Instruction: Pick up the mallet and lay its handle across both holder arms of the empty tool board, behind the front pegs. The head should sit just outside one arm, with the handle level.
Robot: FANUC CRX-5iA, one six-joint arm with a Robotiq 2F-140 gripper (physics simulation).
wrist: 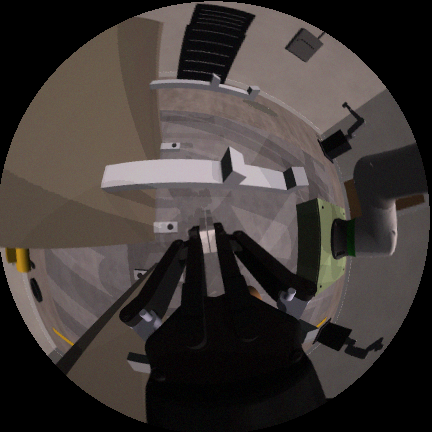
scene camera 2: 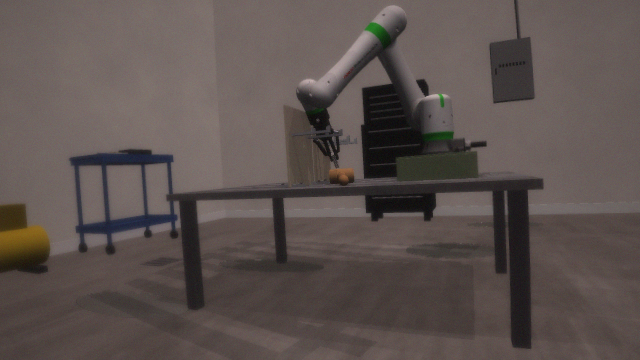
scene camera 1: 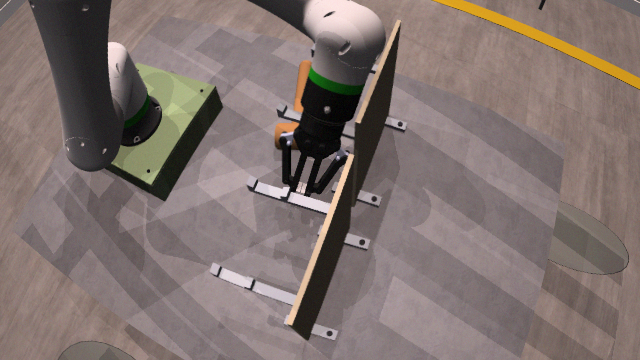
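Where they show: gripper, fingertip midpoint: (wrist: 205,218) (scene camera 2: 337,166) (scene camera 1: 293,214); arm's base at its link origin: (wrist: 336,238) (scene camera 2: 439,154) (scene camera 1: 136,121).
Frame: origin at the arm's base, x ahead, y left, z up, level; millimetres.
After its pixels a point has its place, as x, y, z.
The orange mallet (scene camera 1: 302,82) {325, 287, -53} (scene camera 2: 341,176) {303, 369, -61} lies on the table behind my gripper, partly hidden by it; a sliver of orange (wrist: 255,293) {353, 109, -41} shows in the wrist view. My gripper (scene camera 1: 301,189) (scene camera 2: 336,164) {471, -46, -20} (wrist: 205,218) {471, -46, -20} is shut and empty, its fingertips together beside a holder arm (scene camera 1: 310,202) {521, -55, 106} (wrist: 165,172) {521, -54, 106} of the nearer tool board (scene camera 1: 325,260) {588, -140, 119} (wrist: 75,125). That board's other arm (scene camera 1: 275,291) {536, -219, 106} (wrist: 190,85) {527, -214, 101} is farther off. Both arms carry an end block and a middle block, with no tool on them. The mallet is apart from the fingers.
A second upright board (scene camera 1: 377,100) {558, 155, 154} stands behind the first, with a holder arm (scene camera 1: 289,112) {412, 87, 121} near the mallet. The green base block (scene camera 1: 190,100) {110, 106, -2} (scene camera 2: 437,167) {-5, 167, -50} (wrist: 325,240) {114, 1, -2} is beside the boards on the table (scene camera 2: 360,188) {211, 451, -101}. A black cabinet (scene camera 2: 390,155) (wrist: 212,45) stands beyond.
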